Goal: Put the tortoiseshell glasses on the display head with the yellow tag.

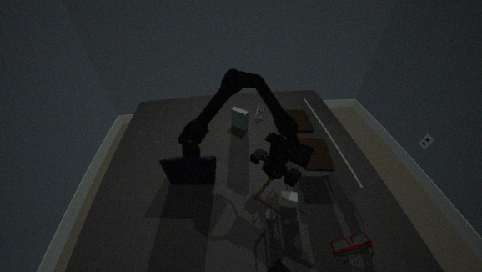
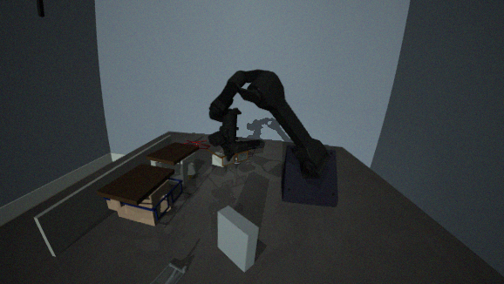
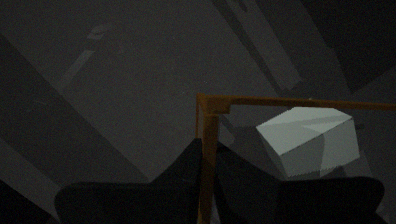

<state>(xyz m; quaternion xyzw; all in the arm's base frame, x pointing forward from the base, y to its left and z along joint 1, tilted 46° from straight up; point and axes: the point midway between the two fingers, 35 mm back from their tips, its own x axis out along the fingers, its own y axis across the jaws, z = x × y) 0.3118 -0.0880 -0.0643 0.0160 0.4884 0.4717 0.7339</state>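
Now: the small white cube 8 cm to the right of my gripper tip, 5 cm ahead of it and 3 cm below it. Round my gripper tip: white head: 18 cm ahead, 7 cm to the left; then white peg stand: 12 cm to the right, 3 cm below, 3 cm behind; then tan head: 29 cm to the left, 18 cm ahead.
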